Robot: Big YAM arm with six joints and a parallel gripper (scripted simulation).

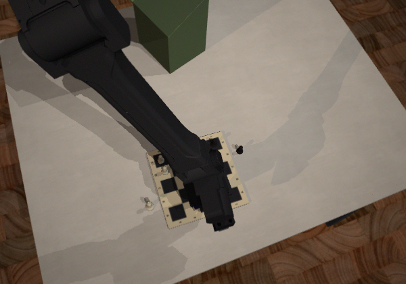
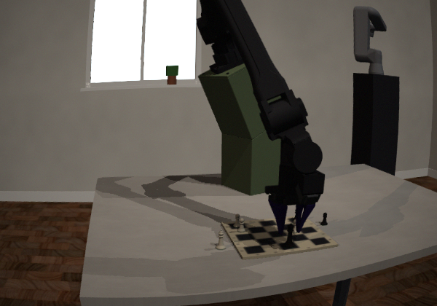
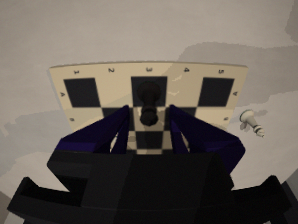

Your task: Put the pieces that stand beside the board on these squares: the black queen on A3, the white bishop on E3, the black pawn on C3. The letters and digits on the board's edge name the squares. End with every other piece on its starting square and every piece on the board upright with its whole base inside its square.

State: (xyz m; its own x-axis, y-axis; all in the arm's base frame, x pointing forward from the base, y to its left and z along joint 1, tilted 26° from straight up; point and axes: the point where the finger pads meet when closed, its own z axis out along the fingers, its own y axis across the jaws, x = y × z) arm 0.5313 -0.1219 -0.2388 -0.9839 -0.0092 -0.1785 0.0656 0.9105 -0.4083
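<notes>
Right now my hand is 10 mm above the black queen. The rest, counted from my hand: chessboard: 70 mm behind, 40 mm below; then white bishop: 140 mm to the right, 40 mm behind, 20 mm below.
</notes>
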